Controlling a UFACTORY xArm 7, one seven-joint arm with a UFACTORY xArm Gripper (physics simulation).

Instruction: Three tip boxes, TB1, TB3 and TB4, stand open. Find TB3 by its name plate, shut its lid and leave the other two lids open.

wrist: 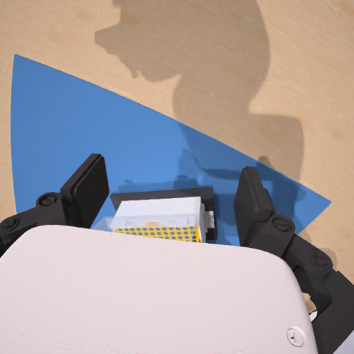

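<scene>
A tip box [161, 207] with a white body, a clear part and a yellow tip rack [159, 233] with dark holes shows at the lower middle of the wrist view. It sits on a dark base [163, 193], and its near part is hidden behind the gripper's white housing. A translucent piece [103, 224] shows at its left side. No name plate can be read, so I cannot tell which box this is. My gripper [170, 179] is open and empty, its fingers apart to the left and right of the box and seemingly above it. The other two boxes do not show.
The box stands on a blue mat [65, 125] with a pointed corner at the right. The mat lies on a light wooden table [55, 30]. The arm's shadow falls across the table and mat. A small white and tan thing shows at the lower right, behind the right finger's linkage.
</scene>
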